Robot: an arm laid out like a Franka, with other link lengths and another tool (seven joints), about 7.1 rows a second.
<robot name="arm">
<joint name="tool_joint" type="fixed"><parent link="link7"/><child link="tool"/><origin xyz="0.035 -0.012 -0.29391" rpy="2.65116 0 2.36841"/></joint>
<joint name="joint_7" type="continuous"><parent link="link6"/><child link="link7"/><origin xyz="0.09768 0 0"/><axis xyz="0 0 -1"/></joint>
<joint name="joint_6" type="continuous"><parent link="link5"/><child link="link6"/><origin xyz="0 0 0"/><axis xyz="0 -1 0"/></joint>
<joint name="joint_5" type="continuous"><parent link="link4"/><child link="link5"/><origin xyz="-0.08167 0 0.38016"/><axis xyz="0 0 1"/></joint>
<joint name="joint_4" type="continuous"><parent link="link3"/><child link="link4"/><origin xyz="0.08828 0 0"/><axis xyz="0 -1 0"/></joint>
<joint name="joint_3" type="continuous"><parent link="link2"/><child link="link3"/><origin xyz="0 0 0.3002"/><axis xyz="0 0 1"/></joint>
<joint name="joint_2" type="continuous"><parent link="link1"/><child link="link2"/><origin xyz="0 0 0"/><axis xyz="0 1 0"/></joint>
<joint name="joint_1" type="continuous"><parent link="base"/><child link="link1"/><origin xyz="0 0 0.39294"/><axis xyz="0 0 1"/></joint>
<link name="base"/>
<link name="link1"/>
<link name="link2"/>
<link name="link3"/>
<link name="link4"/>
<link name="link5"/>
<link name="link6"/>
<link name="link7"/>
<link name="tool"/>
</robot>
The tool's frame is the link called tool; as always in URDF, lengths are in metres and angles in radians. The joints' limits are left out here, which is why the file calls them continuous.
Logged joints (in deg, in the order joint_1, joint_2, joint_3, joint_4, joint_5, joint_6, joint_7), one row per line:
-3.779 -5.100 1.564 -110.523 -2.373 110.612 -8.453
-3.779 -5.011 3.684 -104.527 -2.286 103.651 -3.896
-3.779 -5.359 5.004 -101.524 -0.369 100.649 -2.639
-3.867 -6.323 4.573 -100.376 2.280 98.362 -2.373
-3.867 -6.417 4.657 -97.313 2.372 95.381 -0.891
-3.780 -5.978 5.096 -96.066 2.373 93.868 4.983
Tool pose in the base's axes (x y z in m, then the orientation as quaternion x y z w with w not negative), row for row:
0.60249 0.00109 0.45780 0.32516 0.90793 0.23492 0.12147
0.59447 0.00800 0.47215 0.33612 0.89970 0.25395 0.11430
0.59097 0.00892 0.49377 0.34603 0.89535 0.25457 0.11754
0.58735 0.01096 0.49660 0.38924 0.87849 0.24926 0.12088
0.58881 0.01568 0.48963 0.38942 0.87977 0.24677 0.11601
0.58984 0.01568 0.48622 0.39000 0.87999 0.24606 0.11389
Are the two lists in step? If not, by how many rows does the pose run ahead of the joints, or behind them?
The pose runs 2 rows ahead of the joints: the pose in row i belongs to the joints in row i + 2.
